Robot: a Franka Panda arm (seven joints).
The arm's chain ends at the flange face. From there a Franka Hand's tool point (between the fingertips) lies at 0.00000 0.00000 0.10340 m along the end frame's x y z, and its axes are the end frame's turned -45 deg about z.
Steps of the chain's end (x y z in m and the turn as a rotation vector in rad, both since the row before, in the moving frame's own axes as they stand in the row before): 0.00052 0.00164 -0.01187 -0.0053 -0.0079 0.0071; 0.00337 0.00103 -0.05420 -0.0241 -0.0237 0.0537; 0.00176 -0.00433 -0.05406 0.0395 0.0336 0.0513; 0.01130 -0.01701 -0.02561 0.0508 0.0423 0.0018; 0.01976 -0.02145 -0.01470 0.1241 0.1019 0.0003; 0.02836 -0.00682 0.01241 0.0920 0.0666 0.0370; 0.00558 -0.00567 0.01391 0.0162 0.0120 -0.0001
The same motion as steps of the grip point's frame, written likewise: -0.00176 0.00133 -0.01187 0.0018 -0.0093 0.0071; -0.00184 0.00305 -0.05426 -0.0003 -0.0338 0.0537; 0.00966 -0.00211 -0.05420 0.0042 0.0517 0.0513; 0.02682 -0.00465 -0.02584 0.0060 0.0658 0.0018; 0.04559 -0.00281 -0.01603 0.0157 0.1598 0.0003; 0.03648 0.01359 0.01174 0.0180 0.1121 0.0370; 0.01002 -0.00037 0.01389 0.0030 0.0199 -0.0001
